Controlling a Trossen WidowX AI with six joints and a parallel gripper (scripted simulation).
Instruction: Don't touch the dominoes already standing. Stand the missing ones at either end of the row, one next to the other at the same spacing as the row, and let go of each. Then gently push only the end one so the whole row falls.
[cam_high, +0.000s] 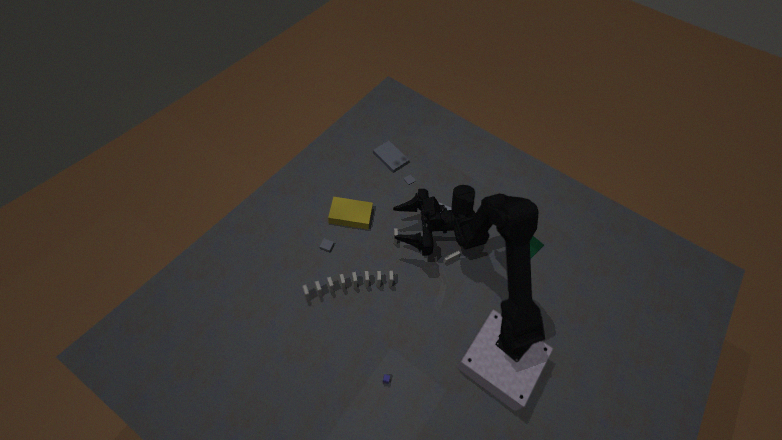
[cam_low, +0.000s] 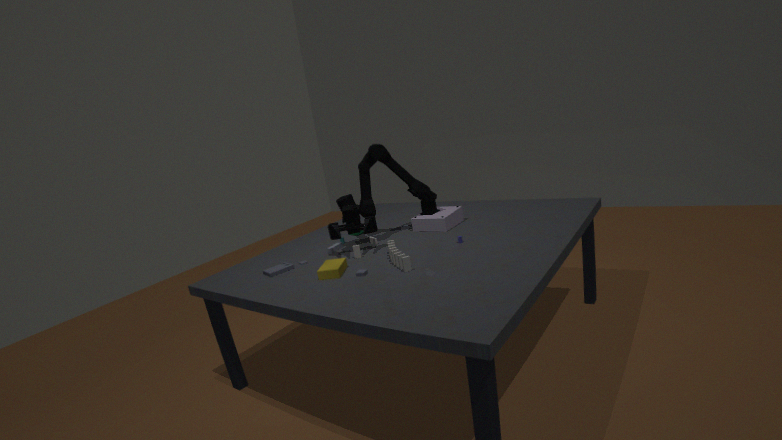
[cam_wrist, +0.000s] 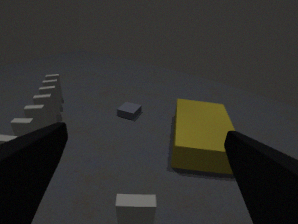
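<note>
My gripper tip is now 14 cm short of the yellow block, 3 cm to the right of it and 8 cm above it. Round my gripper tip: small grey cube 11 cm ahead, 15 cm to the left, 9 cm below; then small grey square 11 cm ahead, 20 cm to the right, 9 cm below; then grey bar 5 cm behind, 19 cm to the right, 8 cm below.
</note>
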